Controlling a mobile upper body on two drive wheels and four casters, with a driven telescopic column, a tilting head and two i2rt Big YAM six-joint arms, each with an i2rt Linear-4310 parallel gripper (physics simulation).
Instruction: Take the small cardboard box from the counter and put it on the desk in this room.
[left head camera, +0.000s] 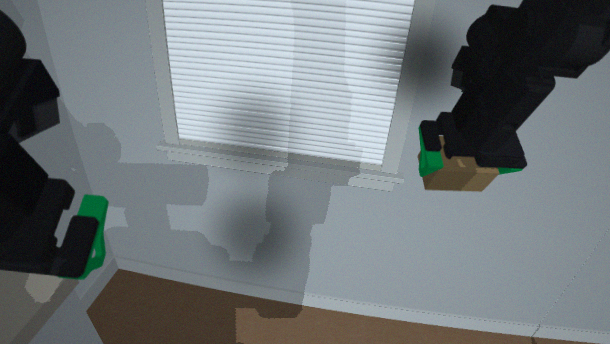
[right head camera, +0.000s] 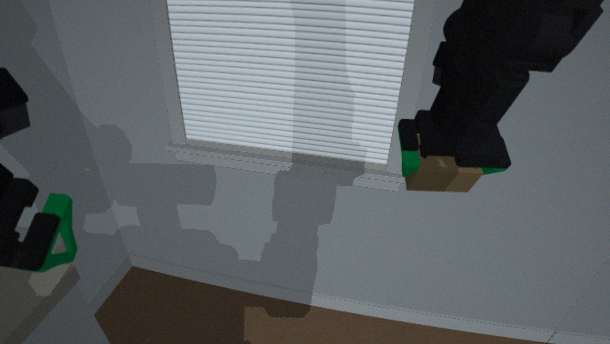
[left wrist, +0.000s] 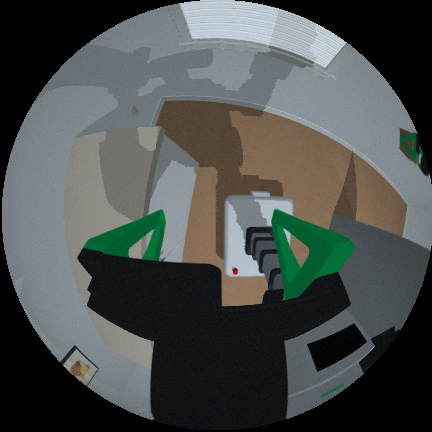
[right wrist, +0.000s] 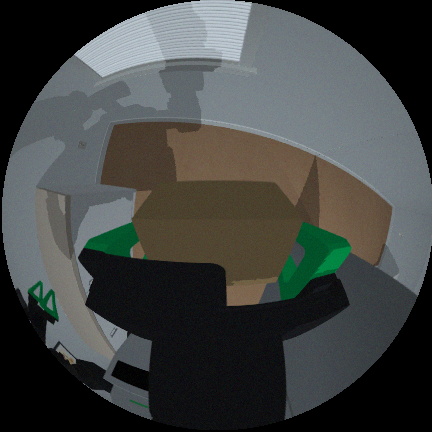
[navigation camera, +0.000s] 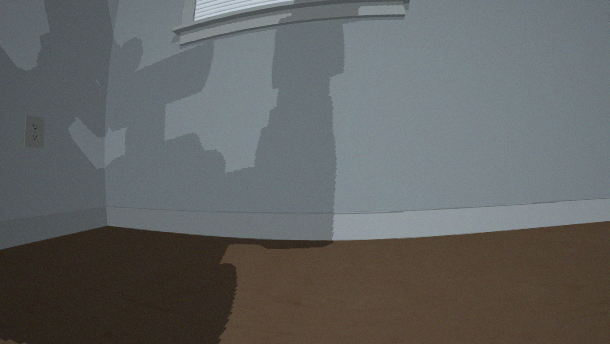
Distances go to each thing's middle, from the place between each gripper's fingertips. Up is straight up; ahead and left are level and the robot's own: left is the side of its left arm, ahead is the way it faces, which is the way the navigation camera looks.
Right now the small brown cardboard box (right head camera: 436, 173) is 180 mm ahead of my left hand, 470 mm to the right of it and 10 mm above it.
I see the small brown cardboard box 20 mm above my right hand and 10 mm behind it.
